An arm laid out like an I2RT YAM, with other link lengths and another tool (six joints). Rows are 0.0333 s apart.
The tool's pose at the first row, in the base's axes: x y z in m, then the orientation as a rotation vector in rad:
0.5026 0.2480 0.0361 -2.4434 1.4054 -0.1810
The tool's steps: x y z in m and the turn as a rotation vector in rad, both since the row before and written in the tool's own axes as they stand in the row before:
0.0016 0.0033 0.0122 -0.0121 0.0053 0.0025
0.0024 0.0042 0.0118 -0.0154 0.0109 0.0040
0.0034 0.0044 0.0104 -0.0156 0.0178 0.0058
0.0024 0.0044 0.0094 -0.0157 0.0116 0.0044
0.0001 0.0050 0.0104 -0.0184 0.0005 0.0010
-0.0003 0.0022 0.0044 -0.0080 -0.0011 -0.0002
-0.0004 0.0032 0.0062 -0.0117 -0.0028 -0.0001
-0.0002 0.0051 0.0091 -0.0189 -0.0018 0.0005
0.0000 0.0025 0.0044 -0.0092 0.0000 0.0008
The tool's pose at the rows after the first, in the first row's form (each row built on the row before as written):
0.5039 0.2476 0.0234 -2.4526 1.4157 -0.1790
0.5047 0.2459 0.0108 -2.4646 1.4316 -0.1815
0.5053 0.2428 -0.0006 -2.4771 1.4526 -0.1922
0.5051 0.2401 -0.0109 -2.4890 1.4696 -0.1954
0.5034 0.2392 -0.0223 -2.5028 1.4794 -0.1831
0.5024 0.2390 -0.0271 -2.5089 1.4824 -0.1762
0.5008 0.2387 -0.0339 -2.5173 1.4865 -0.1644
0.4982 0.2376 -0.0440 -2.5311 1.4949 -0.1487
0.4969 0.2369 -0.0488 -2.5376 1.5000 -0.1420

